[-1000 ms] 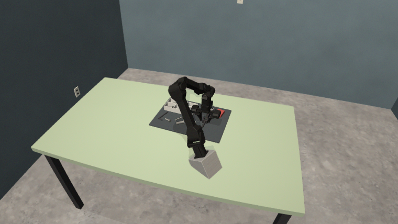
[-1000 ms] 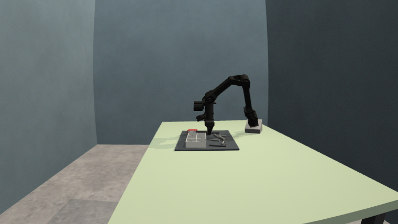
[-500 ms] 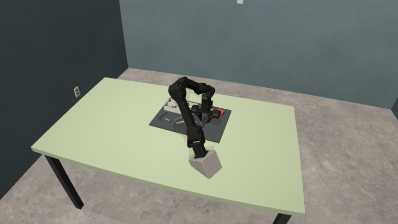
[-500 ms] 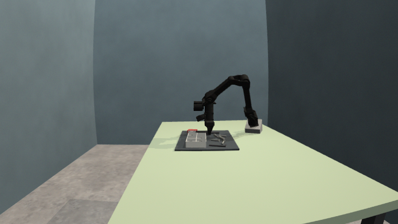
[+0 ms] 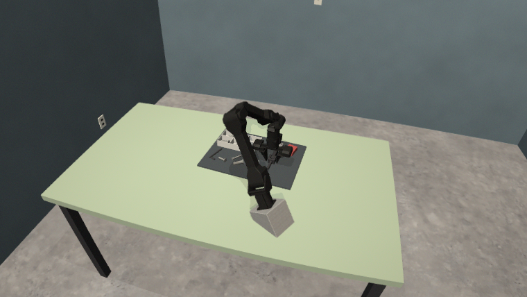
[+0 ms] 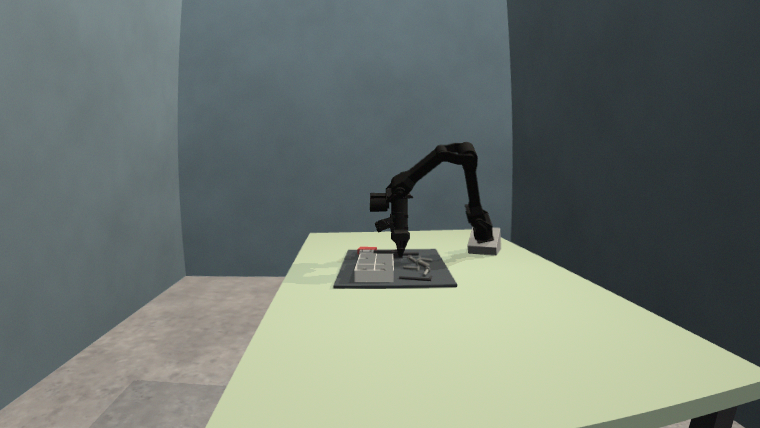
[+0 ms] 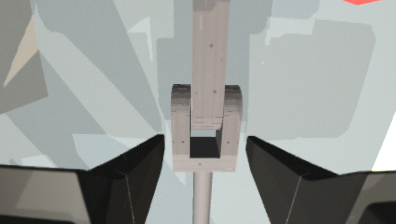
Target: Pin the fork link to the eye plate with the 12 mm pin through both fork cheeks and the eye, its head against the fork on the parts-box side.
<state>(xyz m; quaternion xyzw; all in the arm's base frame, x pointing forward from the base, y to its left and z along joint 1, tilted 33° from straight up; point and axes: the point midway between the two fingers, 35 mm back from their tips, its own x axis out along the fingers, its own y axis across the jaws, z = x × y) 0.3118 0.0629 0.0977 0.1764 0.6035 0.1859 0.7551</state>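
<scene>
My hand is 40 mm short of the eye plate and 30 mm above it. Round my hand: red block (120 mm ahead, 60 mm to the right, 30 mm below); then white parts box (210 mm to the left, 70 mm ahead, 30 mm below); then mat (100 mm to the left, 50 mm below, 20 mm ahead).
</scene>
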